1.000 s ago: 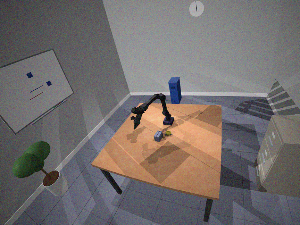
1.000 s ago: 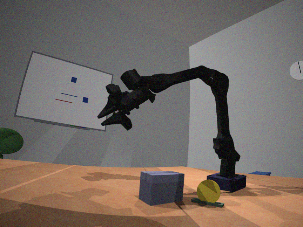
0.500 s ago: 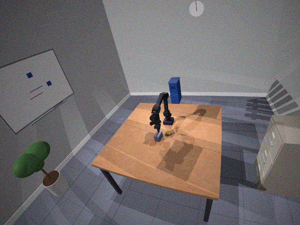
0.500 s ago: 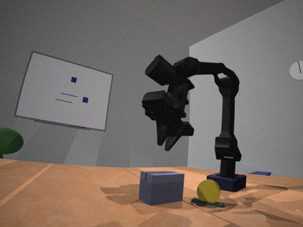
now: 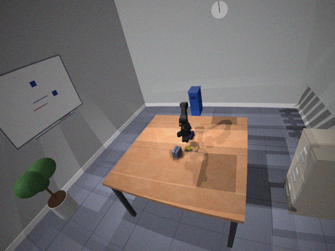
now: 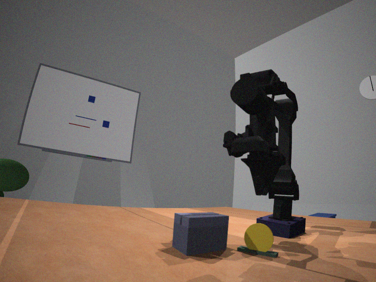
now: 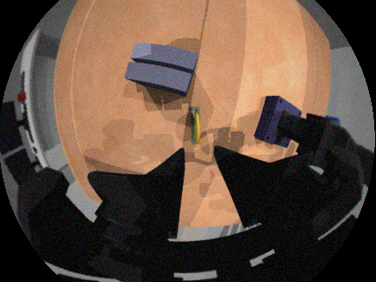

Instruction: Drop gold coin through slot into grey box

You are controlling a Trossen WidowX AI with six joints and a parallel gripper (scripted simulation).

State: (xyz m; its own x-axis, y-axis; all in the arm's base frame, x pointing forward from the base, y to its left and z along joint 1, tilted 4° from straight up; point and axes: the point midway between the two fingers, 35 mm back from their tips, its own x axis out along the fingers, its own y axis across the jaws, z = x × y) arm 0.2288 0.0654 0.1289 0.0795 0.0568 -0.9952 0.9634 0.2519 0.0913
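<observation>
My gripper tip is 90 mm above the gold coin and 10 mm past it.
</observation>
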